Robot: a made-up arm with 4 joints.
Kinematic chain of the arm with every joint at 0, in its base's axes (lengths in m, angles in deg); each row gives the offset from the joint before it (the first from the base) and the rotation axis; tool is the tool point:
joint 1: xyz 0 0 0.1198 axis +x
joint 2: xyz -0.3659 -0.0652 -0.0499 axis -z
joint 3: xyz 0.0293 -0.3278 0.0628 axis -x
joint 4: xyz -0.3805 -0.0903 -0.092 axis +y
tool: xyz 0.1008 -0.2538 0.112
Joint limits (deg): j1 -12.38..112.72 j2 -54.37..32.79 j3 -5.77..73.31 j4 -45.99..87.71
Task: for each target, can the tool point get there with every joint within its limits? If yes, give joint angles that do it. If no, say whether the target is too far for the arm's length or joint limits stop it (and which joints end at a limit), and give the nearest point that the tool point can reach.
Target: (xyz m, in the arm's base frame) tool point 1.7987 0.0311 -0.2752
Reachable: no: too far | nearest point 0.0820 0.0508 -0.5253 | short by 1.735 m
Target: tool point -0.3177 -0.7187 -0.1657
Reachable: yes | joints 23.01 -20.37 13.54 42.46
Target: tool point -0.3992 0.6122 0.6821
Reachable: no: joint limits stop it (at a limit: joint 1, joint 2, joint 3) | nearest point -0.8581 -0.1074 0.5113 | short by 0.870 m
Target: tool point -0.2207 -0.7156 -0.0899
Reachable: yes | joints 30.20 -29.73 43.16 49.28
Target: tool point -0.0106 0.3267 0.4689
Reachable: no: joint limits stop it (at a limit: joint 1, joint 2, joint 3) | nearest point -0.1277 -0.4194 0.5557 | short by 0.760 m
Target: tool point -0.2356 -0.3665 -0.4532
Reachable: yes | joints 86.43 -44.84 59.41 -14.20
